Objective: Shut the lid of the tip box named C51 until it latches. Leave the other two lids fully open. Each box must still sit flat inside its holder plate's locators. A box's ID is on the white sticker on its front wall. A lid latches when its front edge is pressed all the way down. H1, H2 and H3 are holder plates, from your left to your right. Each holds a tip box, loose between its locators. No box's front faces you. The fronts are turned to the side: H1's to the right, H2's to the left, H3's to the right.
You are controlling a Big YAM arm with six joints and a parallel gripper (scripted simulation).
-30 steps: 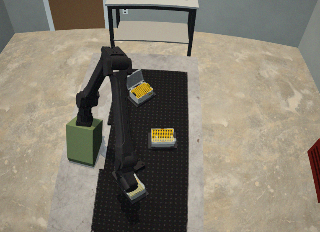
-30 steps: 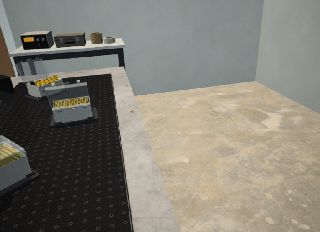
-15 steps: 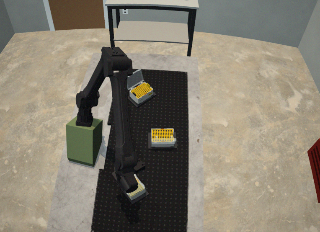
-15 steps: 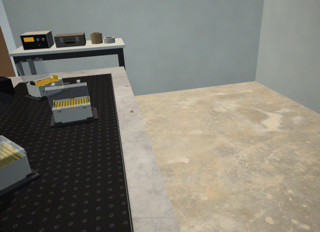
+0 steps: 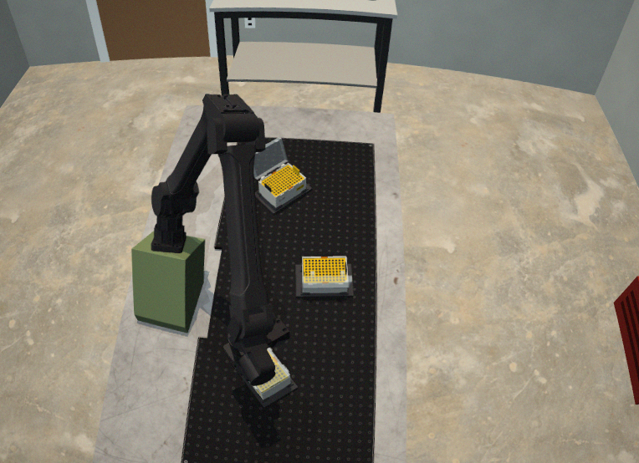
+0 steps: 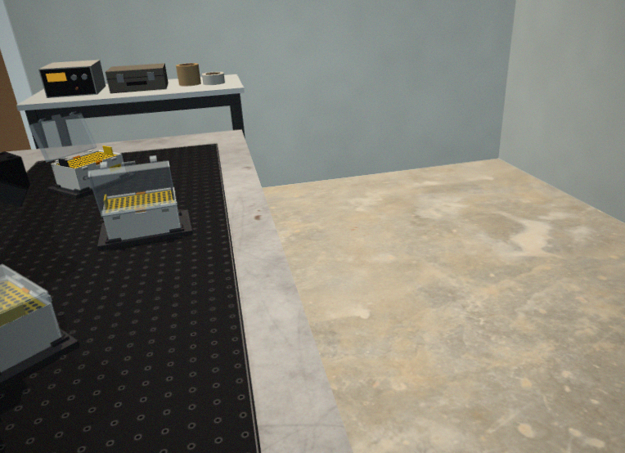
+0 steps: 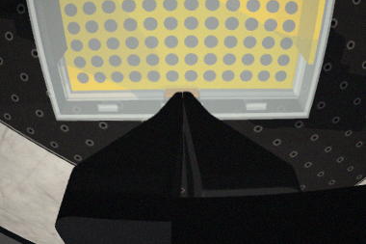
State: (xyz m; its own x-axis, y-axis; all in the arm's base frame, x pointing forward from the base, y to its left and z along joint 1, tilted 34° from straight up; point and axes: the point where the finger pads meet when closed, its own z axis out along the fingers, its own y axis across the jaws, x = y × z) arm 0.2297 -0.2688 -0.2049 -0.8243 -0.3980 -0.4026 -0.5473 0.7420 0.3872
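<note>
The yellow tip rack lies 30 mm ahead of my hand, 20 mm to the left of it and 20 mm below it. Also, from my hand: tip box lid: 190 mm ahead, 240 mm to the left, 20 mm above.
</note>
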